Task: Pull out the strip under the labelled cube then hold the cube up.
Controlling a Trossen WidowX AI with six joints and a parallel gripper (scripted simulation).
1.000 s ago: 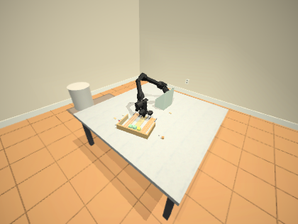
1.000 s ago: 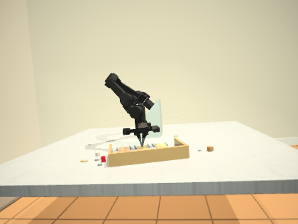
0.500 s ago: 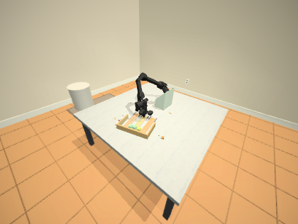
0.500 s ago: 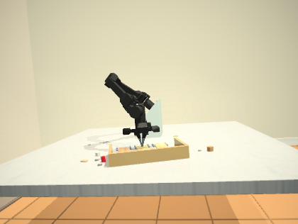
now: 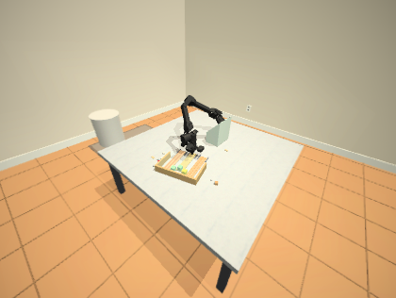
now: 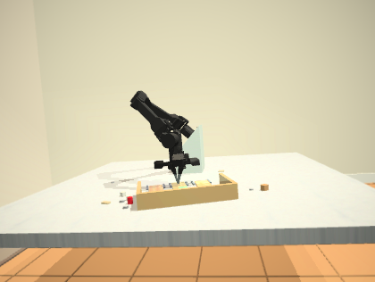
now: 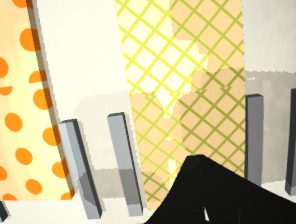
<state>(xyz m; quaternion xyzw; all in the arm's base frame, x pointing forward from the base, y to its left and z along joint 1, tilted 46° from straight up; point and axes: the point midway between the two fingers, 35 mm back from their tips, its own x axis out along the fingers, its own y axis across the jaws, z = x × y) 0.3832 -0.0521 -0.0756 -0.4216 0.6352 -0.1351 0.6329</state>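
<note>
Now: gripper tip 9 cm short of the yellow cross-hatched strip and 4 cm to the right of it.
</note>
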